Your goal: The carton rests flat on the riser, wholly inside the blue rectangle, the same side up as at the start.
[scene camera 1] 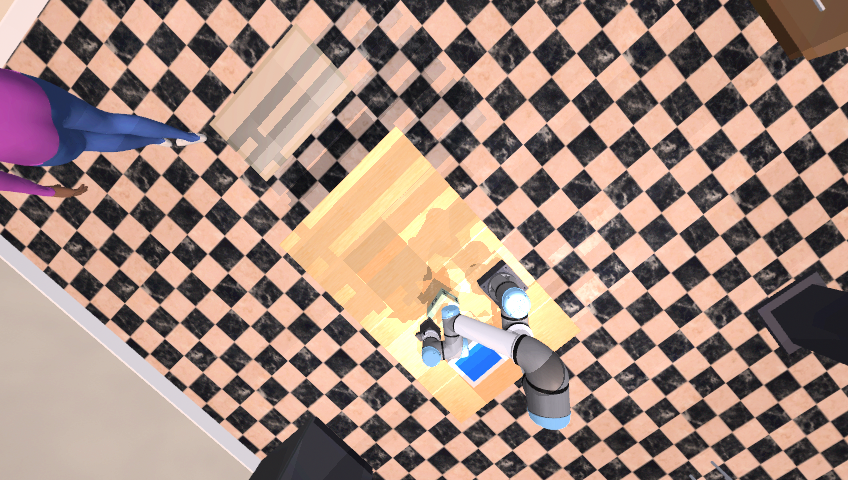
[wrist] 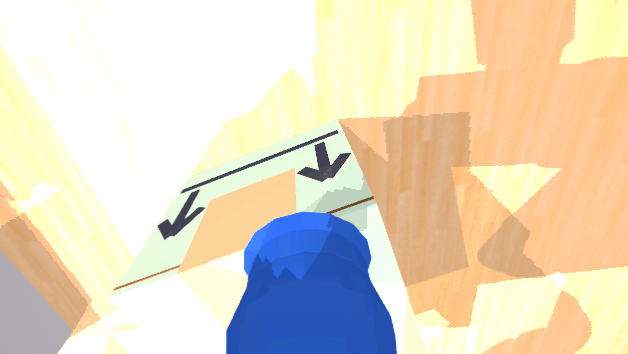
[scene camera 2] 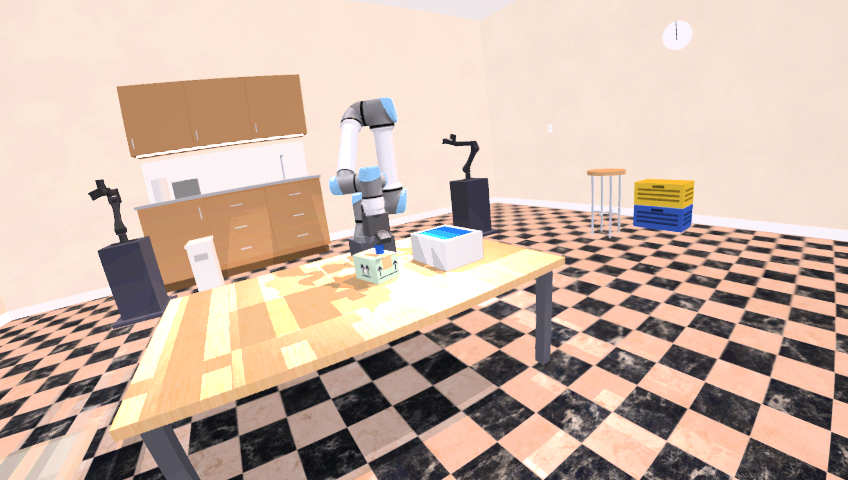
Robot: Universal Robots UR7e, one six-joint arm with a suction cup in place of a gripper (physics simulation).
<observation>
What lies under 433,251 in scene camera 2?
A white riser.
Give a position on a carton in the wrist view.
At 186,282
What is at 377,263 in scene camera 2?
A carton.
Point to a white riser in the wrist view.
At 35,318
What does the suction cup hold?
Nothing.
</observation>
